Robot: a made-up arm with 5 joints.
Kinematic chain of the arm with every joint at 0, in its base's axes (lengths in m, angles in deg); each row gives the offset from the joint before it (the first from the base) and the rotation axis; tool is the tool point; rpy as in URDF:
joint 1: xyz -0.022 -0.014 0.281 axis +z
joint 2: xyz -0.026 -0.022 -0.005 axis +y
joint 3: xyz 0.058 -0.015 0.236 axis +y
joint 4: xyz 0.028 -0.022 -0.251 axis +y
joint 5: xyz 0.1 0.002 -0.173 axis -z
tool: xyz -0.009 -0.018 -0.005 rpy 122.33 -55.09 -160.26
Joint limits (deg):
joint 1: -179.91..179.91
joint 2: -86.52..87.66
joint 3: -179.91..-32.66
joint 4: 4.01..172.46
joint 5: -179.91..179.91
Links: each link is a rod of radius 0.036 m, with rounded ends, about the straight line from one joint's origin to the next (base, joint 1, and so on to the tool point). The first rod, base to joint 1, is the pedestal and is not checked.
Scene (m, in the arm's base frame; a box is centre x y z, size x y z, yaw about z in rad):
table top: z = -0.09
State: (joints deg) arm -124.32 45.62 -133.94 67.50 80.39
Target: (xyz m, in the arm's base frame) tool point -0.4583 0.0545 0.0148
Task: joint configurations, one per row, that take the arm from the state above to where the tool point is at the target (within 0.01 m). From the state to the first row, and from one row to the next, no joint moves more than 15 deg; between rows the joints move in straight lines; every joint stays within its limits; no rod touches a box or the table.
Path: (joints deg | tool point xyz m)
1: -138.22 49.71 -129.50 70.00 66.84 | -0.4712 -0.3405 0.2056
2: -152.12 53.80 -125.05 72.50 53.28 | -0.5114 -0.2044 0.1347
3: -166.01 57.89 -120.61 75.00 39.73 | -0.5059 -0.0675 0.0709
4: -179.91 61.98 -116.16 77.50 26.17 | -0.4583 0.0545 0.0148

